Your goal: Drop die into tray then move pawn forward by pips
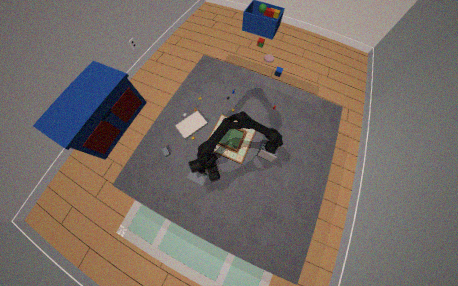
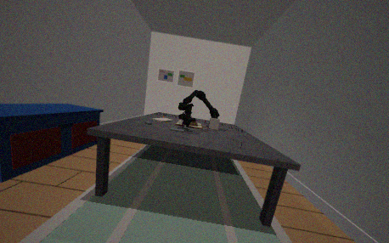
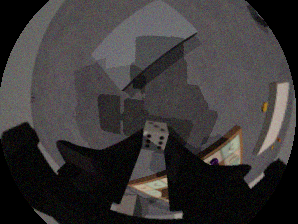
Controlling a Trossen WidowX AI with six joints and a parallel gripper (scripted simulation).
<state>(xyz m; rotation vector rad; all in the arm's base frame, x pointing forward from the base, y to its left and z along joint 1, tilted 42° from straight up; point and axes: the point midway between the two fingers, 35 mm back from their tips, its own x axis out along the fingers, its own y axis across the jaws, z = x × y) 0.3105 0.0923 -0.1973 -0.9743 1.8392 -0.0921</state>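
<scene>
My gripper tip is now 130 mm to the left of the purple pawn, 30 mm short of it and 10 mm below it. From my gripper tip the other things lie so: white die: right at my gripper tip; then white sheet: 250 mm to the right, 250 mm ahead, 10 mm below.
</scene>
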